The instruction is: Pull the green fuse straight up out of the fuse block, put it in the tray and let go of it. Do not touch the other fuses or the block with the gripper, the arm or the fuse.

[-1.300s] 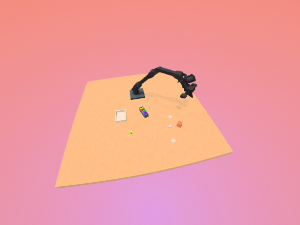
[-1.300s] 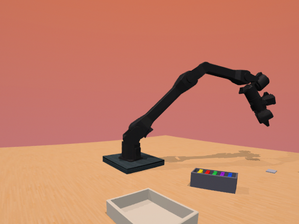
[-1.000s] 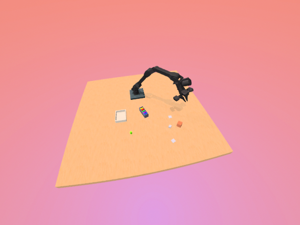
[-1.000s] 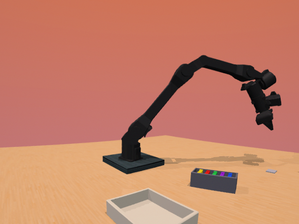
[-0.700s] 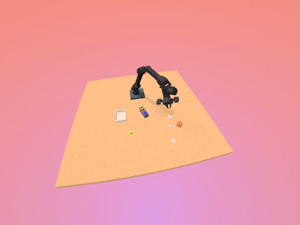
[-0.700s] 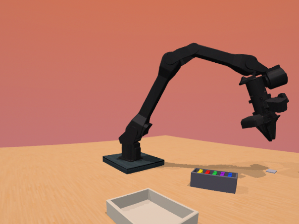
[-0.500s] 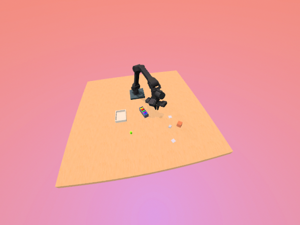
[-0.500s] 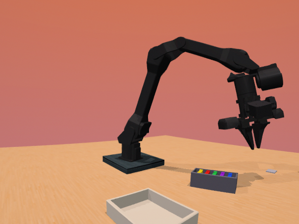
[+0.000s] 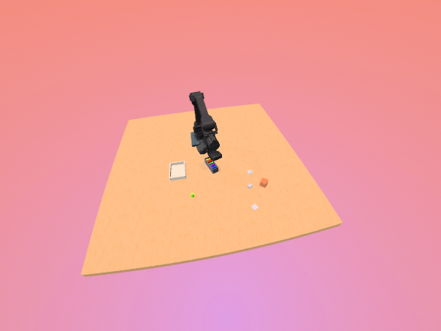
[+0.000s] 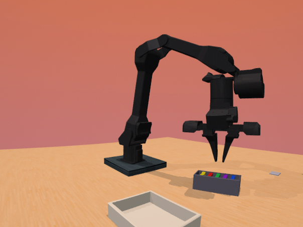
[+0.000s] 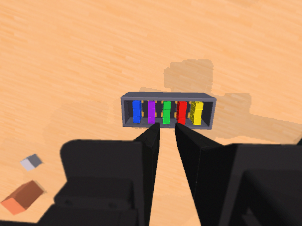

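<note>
The green fuse lies 50 mm below my gripper tip. Also, from my gripper tip: blue fuse 50 mm below, 40 mm ahead; then purple fuse 50 mm below, 20 mm ahead; then red fuse 50 mm below, 20 mm behind.
</note>
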